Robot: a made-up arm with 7 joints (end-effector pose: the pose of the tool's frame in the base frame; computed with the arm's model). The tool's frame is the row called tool.
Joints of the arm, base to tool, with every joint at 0 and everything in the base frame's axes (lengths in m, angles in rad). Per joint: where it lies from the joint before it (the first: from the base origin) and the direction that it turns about. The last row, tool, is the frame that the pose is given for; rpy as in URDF.
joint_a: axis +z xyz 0 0 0.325
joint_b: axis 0 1 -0.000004 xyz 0 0 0
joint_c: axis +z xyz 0 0 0.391
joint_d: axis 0 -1 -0.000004 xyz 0.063 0 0
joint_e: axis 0 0.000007 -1 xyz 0.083 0 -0.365
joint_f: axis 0 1 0.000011 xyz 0 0 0
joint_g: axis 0 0.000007 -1 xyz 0.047 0 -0.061
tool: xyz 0 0 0 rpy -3.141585 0 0
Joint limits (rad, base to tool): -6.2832..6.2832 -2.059..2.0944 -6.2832..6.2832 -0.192..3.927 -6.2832..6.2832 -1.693..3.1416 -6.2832..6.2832
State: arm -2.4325 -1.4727 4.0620 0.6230 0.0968 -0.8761 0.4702
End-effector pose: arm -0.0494 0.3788 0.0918 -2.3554 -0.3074 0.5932
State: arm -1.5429 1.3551 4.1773 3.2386 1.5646 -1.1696 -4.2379
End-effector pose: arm 0.1036 -0.6995 0.5165 -0.6684 0.4431 -2.6133
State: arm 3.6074 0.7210 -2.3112 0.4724 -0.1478 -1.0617 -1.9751
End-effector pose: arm -0.0521 0.2838 0.5933 -0.7058 1.2306 1.7222
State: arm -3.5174 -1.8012 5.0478 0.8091 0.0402 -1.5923 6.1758
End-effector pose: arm 0.4124 0.2349 0.3850 -1.1593 1.1159 -0.7411
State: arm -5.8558 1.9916 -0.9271 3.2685 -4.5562 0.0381 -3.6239
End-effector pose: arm 0.6861 0.3419 0.0646 -0.1958 1.9797 0.6146
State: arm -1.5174 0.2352 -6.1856 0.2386 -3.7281 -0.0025 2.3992
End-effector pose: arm 0.0047 -0.1991 0.2645 -3.1362 0.1469 -0.0336
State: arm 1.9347 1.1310 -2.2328 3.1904 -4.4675 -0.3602 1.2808
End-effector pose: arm -0.3040 0.6356 0.6946 -0.6345 -0.5564 -0.2142
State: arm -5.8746 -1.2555 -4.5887 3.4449 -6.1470 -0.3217 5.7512
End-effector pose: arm -0.5555 -0.4540 0.5849 1.2476 -0.0043 -0.8691
